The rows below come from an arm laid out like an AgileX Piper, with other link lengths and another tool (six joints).
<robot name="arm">
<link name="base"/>
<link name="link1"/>
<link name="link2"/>
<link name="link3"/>
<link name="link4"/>
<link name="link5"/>
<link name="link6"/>
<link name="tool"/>
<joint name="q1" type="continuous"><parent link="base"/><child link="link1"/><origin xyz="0.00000 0.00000 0.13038" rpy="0.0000 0.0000 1.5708"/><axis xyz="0 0 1"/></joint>
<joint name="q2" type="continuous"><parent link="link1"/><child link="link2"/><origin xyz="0.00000 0.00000 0.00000" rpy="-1.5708 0.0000 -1.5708"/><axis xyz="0 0 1"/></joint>
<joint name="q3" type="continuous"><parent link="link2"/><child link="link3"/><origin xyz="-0.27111 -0.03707 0.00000" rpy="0.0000 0.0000 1.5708"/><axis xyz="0 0 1"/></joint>
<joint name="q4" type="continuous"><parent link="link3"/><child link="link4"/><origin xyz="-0.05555 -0.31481 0.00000" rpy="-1.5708 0.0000 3.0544"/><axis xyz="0 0 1"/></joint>
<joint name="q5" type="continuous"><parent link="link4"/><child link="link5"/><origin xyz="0.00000 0.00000 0.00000" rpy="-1.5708 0.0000 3.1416"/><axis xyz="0 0 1"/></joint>
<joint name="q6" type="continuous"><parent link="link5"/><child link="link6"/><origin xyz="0.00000 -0.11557 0.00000" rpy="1.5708 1.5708 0.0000"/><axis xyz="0 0 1"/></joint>
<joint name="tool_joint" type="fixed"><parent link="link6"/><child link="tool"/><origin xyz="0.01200 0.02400 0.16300" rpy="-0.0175 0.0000 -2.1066"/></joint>
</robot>
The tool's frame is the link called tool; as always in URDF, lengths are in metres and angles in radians. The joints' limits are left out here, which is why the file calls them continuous.
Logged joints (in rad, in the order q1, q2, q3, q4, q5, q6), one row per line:
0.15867 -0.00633 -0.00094 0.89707 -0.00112 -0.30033
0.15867 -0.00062 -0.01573 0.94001 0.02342 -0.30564
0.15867 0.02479 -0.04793 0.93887 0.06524 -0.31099
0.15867 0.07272 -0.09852 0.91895 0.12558 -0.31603
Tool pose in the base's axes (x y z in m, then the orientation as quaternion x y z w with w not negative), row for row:
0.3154 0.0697 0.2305 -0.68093 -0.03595 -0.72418 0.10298
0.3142 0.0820 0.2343 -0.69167 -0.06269 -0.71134 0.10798
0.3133 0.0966 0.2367 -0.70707 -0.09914 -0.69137 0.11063
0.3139 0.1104 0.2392 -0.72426 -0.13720 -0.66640 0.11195
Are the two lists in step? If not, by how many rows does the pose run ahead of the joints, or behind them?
The pose runs 2 rows ahead of the joints: the pose in row i belongs to the joints in row i + 2.
